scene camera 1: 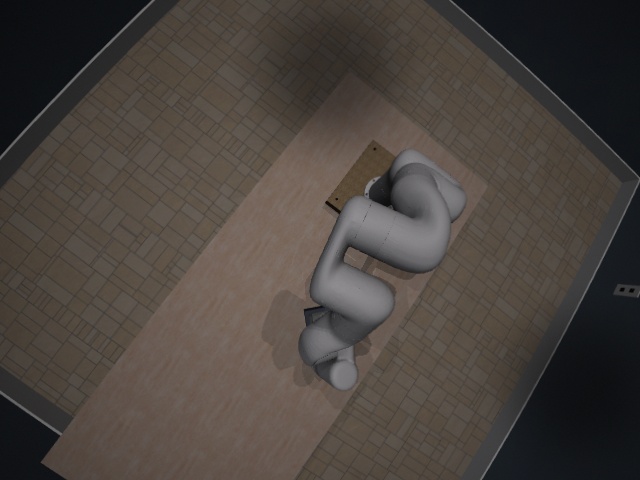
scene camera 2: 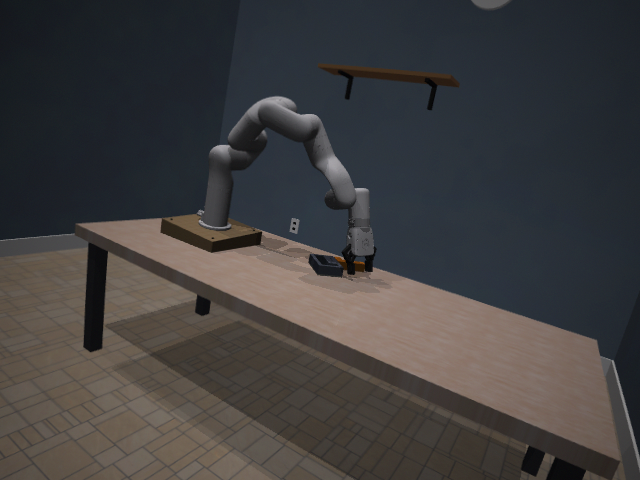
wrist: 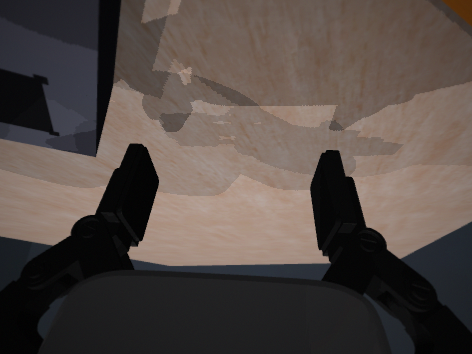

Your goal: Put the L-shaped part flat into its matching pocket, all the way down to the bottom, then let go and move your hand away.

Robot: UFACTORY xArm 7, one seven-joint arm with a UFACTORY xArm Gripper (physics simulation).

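Places are measured from the arm's base along level axes (x ahead, y left, z up), in centimetres.
Pixels of known places: gripper, fingertip midpoint: [scene camera 2: 360, 273] [wrist: 233, 165]; arm's base at its link origin: [scene camera 1: 381, 195] [scene camera 2: 214, 225].
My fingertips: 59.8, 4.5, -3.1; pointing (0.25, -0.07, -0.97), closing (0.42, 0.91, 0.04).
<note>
For each thing: its top centre in the pictures, then the offset to it from my fingertips, as dx, dy, dz. "spot": a spot on its surface instead. Level surfaces: height alone.
- dark blue-grey block at its top centre: [scene camera 1: 327, 320] [scene camera 2: 326, 260] -13.0, -0.7, +1.3
- black recess at a spot on its surface: [wrist: 22, 102] spot: -7.9, -4.0, +0.3
- orange part at its top centre: [scene camera 2: 349, 260] -7.7, +10.5, +0.6
- long table at its surface level: dz -2.4
The dark blue-grey block [scene camera 1: 311, 313] [scene camera 2: 324, 267] [wrist: 60, 42] stands on the table, partly under the arm in scene camera 1. A black recess [wrist: 22, 102] with small notches shows in its top in the wrist view; its full outline is cut off. The orange part [scene camera 2: 357, 266] [wrist: 461, 9] lies outside the block, behind the fingers in scene camera 2 and at the top right corner of the wrist view; its full shape is hidden. My gripper [scene camera 2: 360, 270] [wrist: 233, 165] is wide open and empty, pointing down low over the table beside the block. Scene camera 1 hides it under the arm.
The arm's base stands on a wooden board [scene camera 1: 356, 178] [scene camera 2: 217, 240] at one end of the long table [scene camera 1: 180, 361] [scene camera 2: 439, 335]. The table's long edge runs close behind the orange part. A wall shelf [scene camera 2: 387, 73] hangs high behind the table.
</note>
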